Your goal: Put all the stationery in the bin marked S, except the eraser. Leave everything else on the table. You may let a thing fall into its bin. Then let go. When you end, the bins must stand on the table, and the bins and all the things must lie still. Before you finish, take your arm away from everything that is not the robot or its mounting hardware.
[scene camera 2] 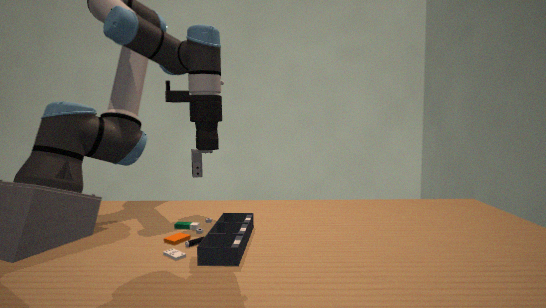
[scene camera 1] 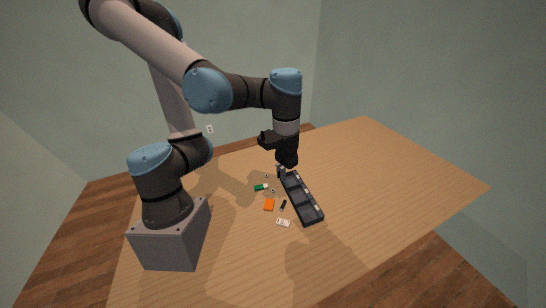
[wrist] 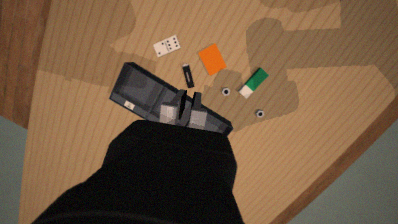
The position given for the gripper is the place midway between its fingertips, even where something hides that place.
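Note:
You can see the gripper (scene camera 2: 197, 176) here, and the same gripper (wrist: 189, 100) is visible as well.

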